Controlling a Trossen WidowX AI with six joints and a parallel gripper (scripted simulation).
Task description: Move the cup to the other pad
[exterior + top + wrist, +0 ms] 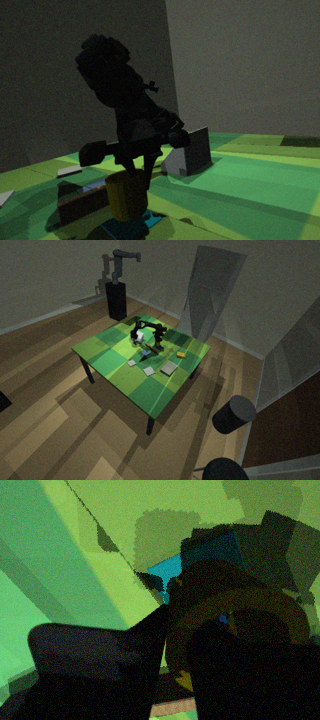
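The cyan pad is 6 cm below my gripper tip, 2 cm to the right of it and 2 cm ahead of it. Also, from my gripper tip: wooden bar 12 cm to the right, 4 cm below; then blue-grey pad 22 cm to the right, 6 cm below, 3 cm behind; then yellow cup 2 cm to the right, 2 cm ahead.
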